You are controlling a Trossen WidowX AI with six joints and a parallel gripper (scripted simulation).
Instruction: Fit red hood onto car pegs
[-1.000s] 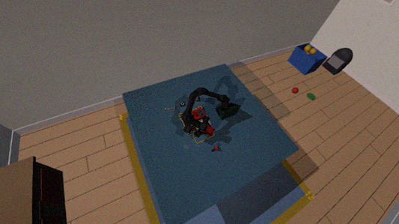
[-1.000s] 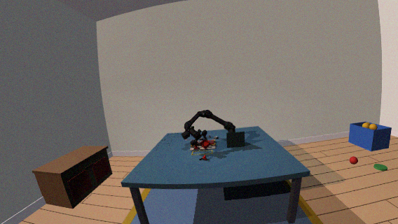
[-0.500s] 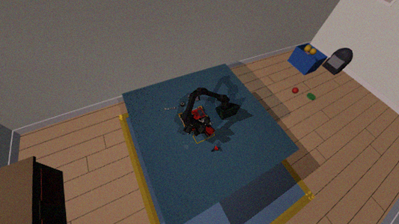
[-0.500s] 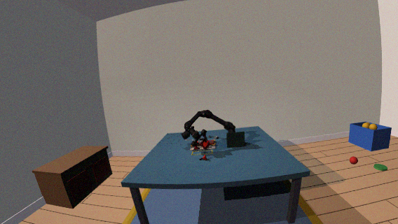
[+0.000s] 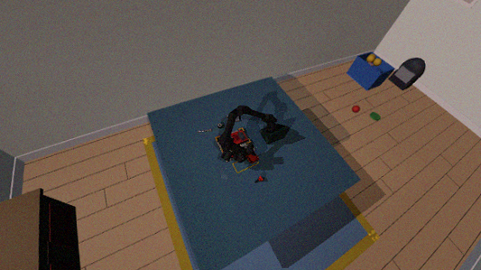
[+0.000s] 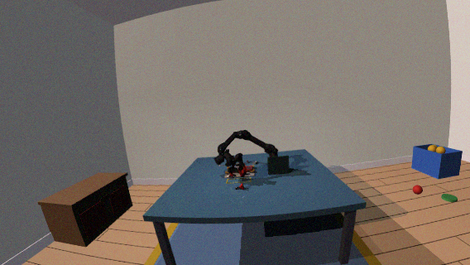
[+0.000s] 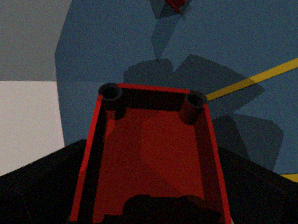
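My gripper tip is now 10 mm to the left of the red hood.
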